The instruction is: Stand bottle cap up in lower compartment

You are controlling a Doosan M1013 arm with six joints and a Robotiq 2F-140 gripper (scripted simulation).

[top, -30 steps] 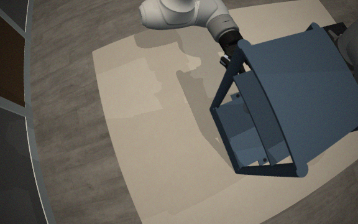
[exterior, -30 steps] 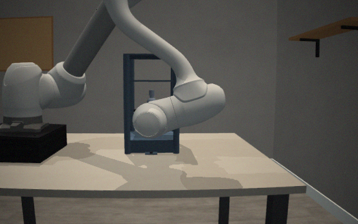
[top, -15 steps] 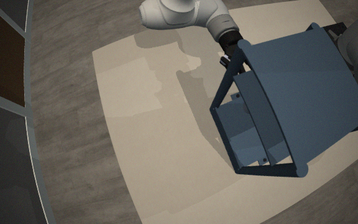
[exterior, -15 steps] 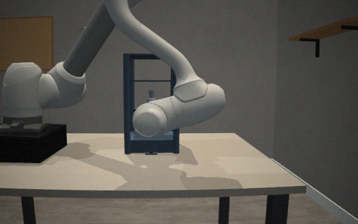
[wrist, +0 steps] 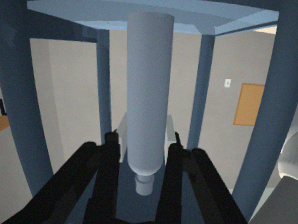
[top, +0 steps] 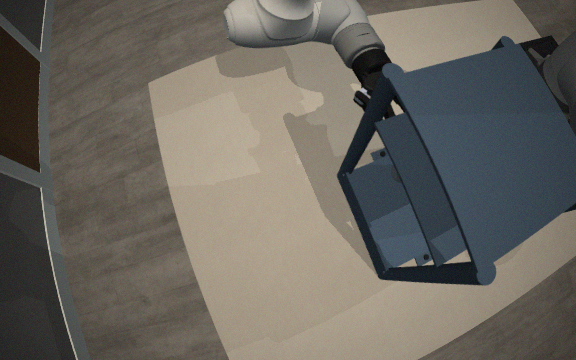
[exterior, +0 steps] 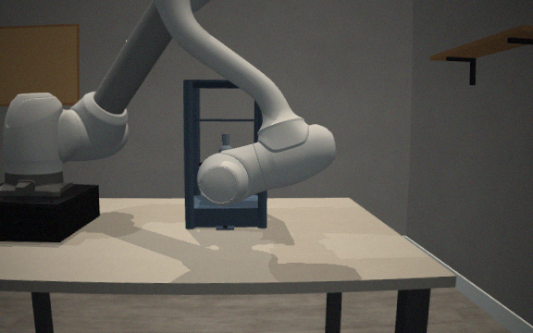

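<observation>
Now: hand 10 mm short of the shelving unit, 60 mm to the right of it and 20 mm below it.
</observation>
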